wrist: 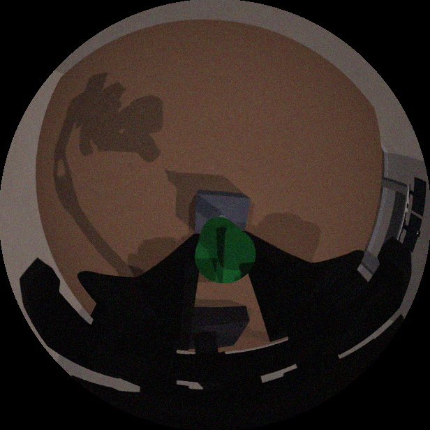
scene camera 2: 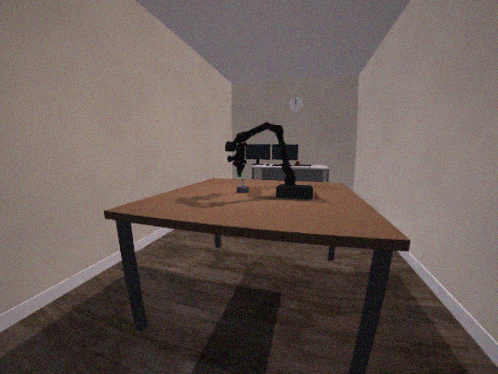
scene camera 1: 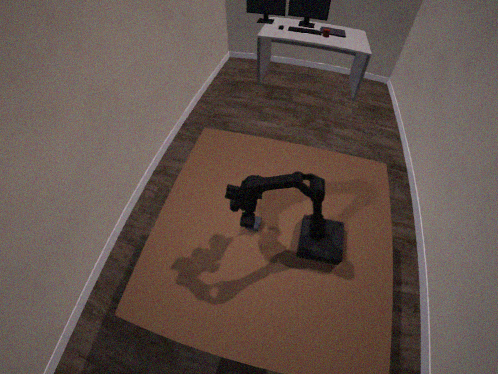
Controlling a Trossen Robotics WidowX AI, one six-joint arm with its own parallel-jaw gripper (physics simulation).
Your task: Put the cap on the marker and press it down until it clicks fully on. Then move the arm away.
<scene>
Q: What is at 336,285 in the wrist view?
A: My gripper.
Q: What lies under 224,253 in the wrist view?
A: A green cap.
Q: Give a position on a grey-blue block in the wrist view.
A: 209,204
</scene>
